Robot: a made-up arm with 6 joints. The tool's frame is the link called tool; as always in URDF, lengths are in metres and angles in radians.
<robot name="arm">
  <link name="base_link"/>
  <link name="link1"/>
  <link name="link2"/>
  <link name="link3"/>
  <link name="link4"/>
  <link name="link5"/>
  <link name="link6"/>
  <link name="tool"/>
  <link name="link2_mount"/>
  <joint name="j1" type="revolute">
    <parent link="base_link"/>
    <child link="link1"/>
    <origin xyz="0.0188 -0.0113 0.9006" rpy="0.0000 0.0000 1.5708"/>
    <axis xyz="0 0 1"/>
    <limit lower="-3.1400" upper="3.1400"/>
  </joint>
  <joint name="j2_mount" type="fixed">
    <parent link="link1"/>
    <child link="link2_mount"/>
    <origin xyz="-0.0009 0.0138 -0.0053"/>
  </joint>
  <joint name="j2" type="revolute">
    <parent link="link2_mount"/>
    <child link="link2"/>
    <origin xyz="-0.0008 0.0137 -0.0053" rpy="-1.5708 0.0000 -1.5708"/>
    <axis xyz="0 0 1"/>
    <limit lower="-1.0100" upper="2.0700"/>
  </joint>
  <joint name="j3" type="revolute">
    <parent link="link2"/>
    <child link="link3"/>
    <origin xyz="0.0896 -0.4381 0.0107" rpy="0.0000 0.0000 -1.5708"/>
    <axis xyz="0 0 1"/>
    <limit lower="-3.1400" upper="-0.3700"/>
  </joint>
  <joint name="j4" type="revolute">
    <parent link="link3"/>
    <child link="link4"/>
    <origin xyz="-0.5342 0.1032 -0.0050" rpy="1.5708 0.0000 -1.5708"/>
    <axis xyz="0 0 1"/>
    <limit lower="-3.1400" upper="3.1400"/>
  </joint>
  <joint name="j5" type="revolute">
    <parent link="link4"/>
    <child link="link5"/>
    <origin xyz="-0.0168 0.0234 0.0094" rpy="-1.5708 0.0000 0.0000"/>
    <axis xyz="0 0 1"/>
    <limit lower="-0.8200" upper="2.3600"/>
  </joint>
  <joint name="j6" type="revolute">
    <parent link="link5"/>
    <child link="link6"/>
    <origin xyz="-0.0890 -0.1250 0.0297" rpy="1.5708 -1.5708 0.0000"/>
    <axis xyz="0 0 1"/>
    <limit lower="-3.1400" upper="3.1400"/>
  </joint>
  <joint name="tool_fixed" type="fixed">
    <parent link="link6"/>
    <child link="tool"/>
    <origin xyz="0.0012 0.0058 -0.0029" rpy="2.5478 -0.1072 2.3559"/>
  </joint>
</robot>
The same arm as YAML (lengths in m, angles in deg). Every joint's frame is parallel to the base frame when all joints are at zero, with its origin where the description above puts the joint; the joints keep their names.
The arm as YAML. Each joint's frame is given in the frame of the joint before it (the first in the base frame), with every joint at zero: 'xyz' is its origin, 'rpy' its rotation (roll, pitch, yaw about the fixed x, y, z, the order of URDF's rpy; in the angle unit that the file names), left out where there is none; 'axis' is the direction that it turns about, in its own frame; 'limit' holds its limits. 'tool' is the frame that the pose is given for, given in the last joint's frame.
units:
  length: m
  angle: deg
joints:
  - name: j1
    type: revolute
    origin:
      xyz: [0.0188, -0.0113, 0.9006]
    axis: "+z"
    limit:
      lower: -179.91
      upper: 179.91
  - name: j2
    type: revolute
    origin:
      xyz: [-0.0275, -0.0017, -0.0106]
    axis: "+y"
    limit:
      lower: -57.87
      upper: 118.6
  - name: j3
    type: revolute
    origin:
      xyz: [0.0896, 0.0107, 0.4381]
    axis: "+y"
    limit:
      lower: -179.91
      upper: -21.2
  - name: j4
    type: revolute
    origin:
      xyz: [0.1032, -0.005, -0.5342]
    axis: "-z"
    limit:
      lower: -179.91
      upper: 179.91
  - name: j5
    type: revolute
    origin:
      xyz: [0.0168, 0.0234, -0.0094]
    axis: "+y"
    limit:
      lower: -46.98
      upper: 135.22
  - name: j6
    type: revolute
    origin:
      xyz: [0.089, 0.0297, -0.125]
    axis: "-z"
    limit:
      lower: -179.91
      upper: 179.91
tool:
  origin:
    xyz: [0.0058, 0.0012, 0.0029]
    rpy: [-34.02, 6.14, -44.98]

